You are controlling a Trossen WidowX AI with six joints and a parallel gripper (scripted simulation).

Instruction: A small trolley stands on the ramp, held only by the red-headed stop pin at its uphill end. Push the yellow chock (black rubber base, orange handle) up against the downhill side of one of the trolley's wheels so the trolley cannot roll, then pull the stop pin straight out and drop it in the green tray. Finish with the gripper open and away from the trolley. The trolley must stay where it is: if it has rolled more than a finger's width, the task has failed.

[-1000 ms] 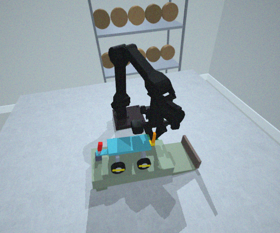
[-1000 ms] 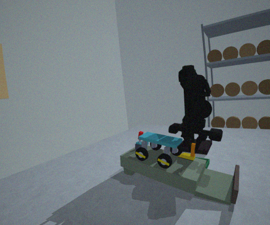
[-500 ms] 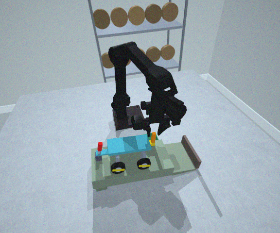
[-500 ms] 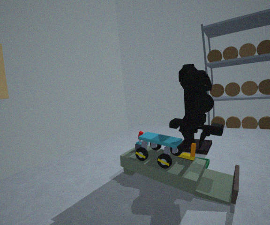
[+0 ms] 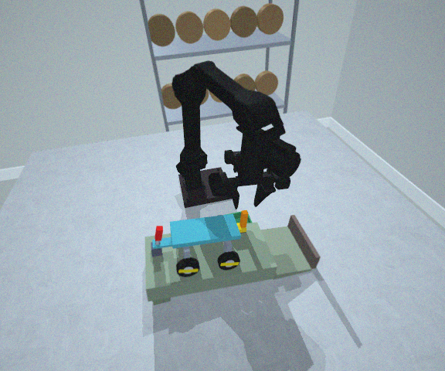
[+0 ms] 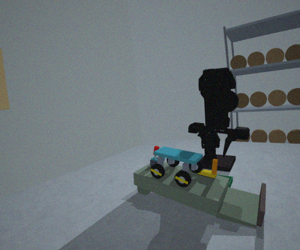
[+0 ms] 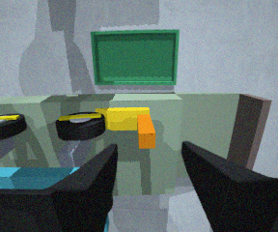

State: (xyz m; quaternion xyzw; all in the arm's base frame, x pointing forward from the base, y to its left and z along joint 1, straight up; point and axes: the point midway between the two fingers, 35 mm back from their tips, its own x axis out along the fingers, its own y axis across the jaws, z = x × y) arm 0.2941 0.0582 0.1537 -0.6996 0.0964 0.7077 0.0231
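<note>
The red-headed stop pin is 23 cm to the right of my gripper tip and 1 cm below it. Also, from my gripper tip: yellow chock (6 cm below, 3 cm to the right); then green ramp (12 cm to the right, 9 cm below, 4 cm ahead); then trolley (13 cm to the right, 4 cm ahead, 3 cm below).
</note>
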